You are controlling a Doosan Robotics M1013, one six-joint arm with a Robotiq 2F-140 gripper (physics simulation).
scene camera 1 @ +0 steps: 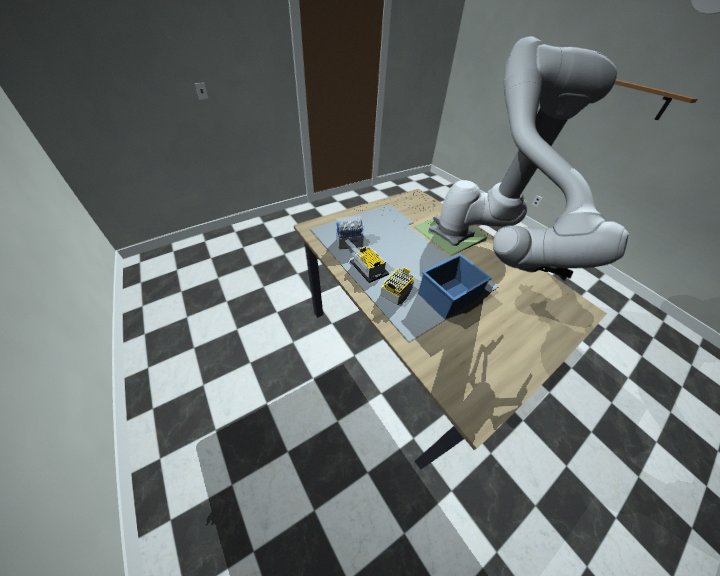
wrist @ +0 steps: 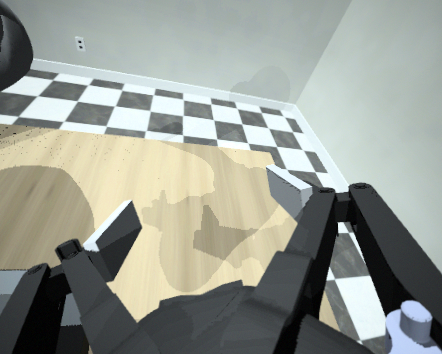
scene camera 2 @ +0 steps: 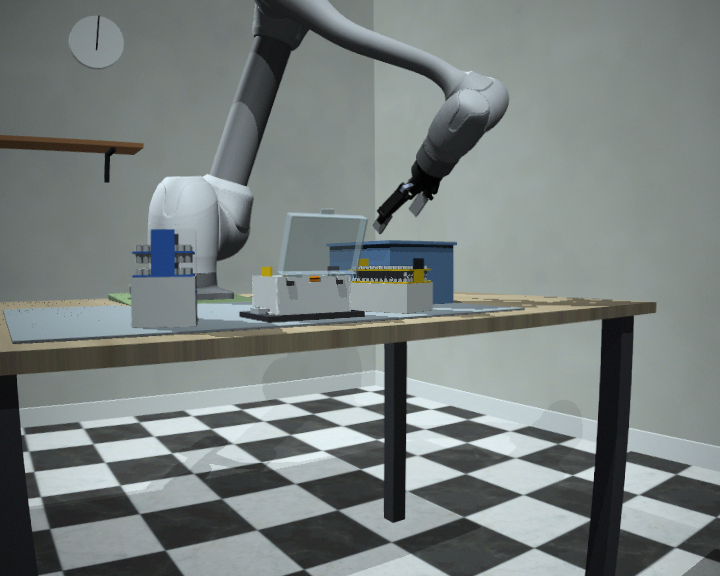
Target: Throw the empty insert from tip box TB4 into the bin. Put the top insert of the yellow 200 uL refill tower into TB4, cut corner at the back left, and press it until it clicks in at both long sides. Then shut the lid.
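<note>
The tip box TB4 is white and stands on a dark base. Its clear lid is raised. A yellow insert sits in its top; tips cannot be made out in it. The yellow refill tower stands beside it, with stacked yellow tip-filled inserts on a white box. The blue bin stands behind the tower in scene camera 2. My gripper is open and empty, tilted, above the bin's height. It is mostly hidden behind the wrist in scene camera 1.
A blue tower on a white box stands at the other side of TB4. The boxes stand on a grey-blue mat on the wooden table. The arm's base stands on a green plate.
</note>
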